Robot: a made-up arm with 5 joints.
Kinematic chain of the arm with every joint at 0, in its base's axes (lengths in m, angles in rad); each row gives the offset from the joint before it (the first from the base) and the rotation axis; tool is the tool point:
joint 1: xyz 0 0 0.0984 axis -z
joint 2: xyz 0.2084 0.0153 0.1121 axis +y
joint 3: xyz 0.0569 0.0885 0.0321 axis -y
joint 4: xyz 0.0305 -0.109 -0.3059 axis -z
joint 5: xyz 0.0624 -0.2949 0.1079 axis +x
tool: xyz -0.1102 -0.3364 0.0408
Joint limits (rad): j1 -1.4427..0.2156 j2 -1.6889..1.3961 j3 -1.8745..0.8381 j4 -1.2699..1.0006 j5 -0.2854..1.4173
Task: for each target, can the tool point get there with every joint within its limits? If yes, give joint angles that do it. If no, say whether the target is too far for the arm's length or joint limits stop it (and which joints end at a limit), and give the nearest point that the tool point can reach.
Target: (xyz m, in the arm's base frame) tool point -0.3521 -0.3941 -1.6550
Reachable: no: too far | nearest point 0.0155 -0.2307 -0.5005 | short by 1.223 m
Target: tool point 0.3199 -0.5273 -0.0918
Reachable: yes | joints -0.2898 1.0004 -0.4245 -0.4352 -0.0256
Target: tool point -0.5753 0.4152 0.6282
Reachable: no: joint limits stop it (at a limit: joint 1, joint 3, joint 4, joint 5) | nearest point -0.3648 -0.0979 0.4749 | short by 0.575 m
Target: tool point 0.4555 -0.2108 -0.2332
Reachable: yes | joints -0.6357 -0.8616 -0.8628 -0.0879 1.2739
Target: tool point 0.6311 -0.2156 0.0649
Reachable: yes | joints -0.9398 0.5766 -0.2798 -0.1184 -0.0225
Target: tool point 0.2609 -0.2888 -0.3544
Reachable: yes | joints -0.2268 -0.2764 -1.5629 -1.0896 0.2270
